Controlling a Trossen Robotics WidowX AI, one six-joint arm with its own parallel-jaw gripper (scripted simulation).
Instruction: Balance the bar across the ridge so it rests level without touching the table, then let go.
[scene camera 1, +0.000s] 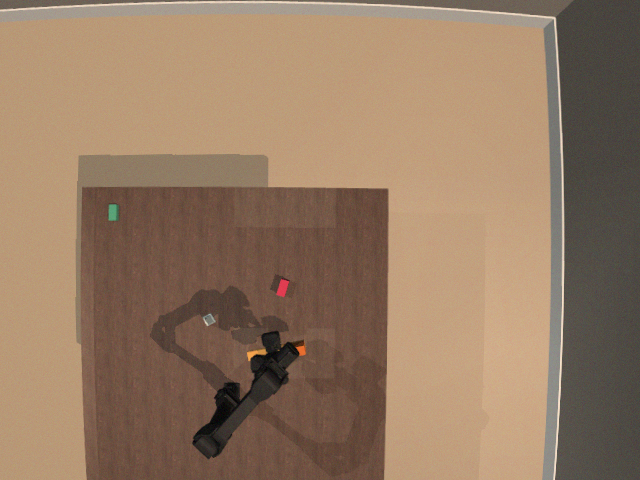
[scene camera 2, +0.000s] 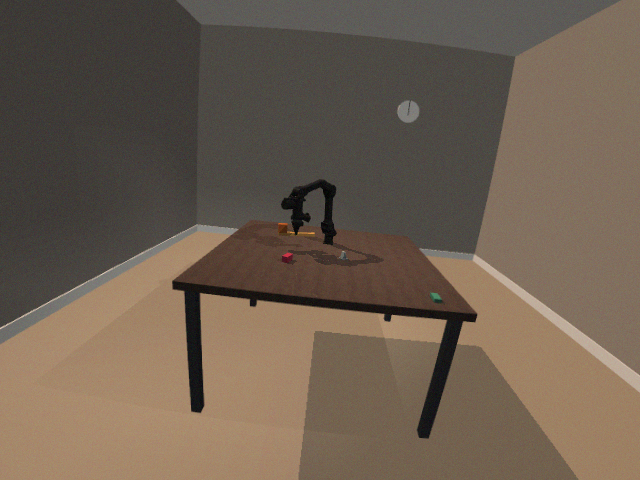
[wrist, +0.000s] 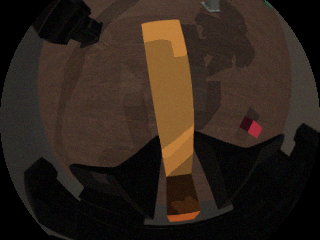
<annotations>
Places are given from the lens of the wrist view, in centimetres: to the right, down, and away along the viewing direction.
my gripper (wrist: 176, 137): 2, 2, 9
bar (wrist: 168, 66): 1, -4, 6
</annotations>
